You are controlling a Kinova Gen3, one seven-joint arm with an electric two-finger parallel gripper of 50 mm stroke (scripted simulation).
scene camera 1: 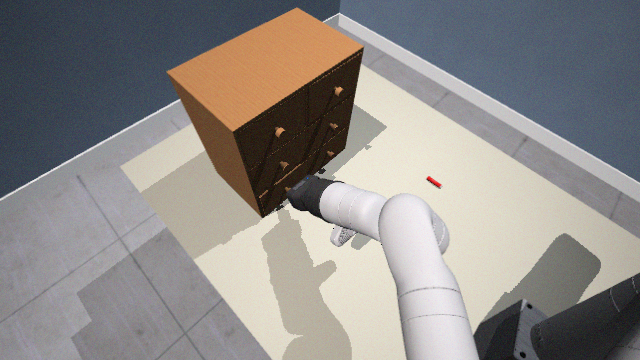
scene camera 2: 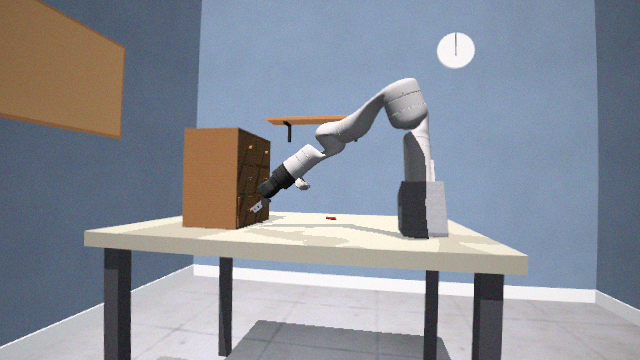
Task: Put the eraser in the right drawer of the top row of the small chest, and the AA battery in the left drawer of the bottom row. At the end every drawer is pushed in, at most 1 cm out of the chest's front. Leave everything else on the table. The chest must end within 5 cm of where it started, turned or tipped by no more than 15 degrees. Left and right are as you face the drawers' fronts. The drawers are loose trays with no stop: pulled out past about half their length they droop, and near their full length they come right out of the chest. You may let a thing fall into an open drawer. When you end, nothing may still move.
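A small wooden chest (scene camera 1: 223, 90) is visible, and scene camera 2 shows the chest (scene camera 2: 210, 179) too. There is a drawer (scene camera 1: 274, 195), a drawer (scene camera 1: 332, 147) and a drawer (scene camera 1: 321, 130), along with a drawer (scene camera 1: 324, 93) and a drawer (scene camera 1: 260, 137). The gripper (scene camera 1: 292, 194) is visible as well, and scene camera 2 also shows the gripper (scene camera 2: 254, 210).
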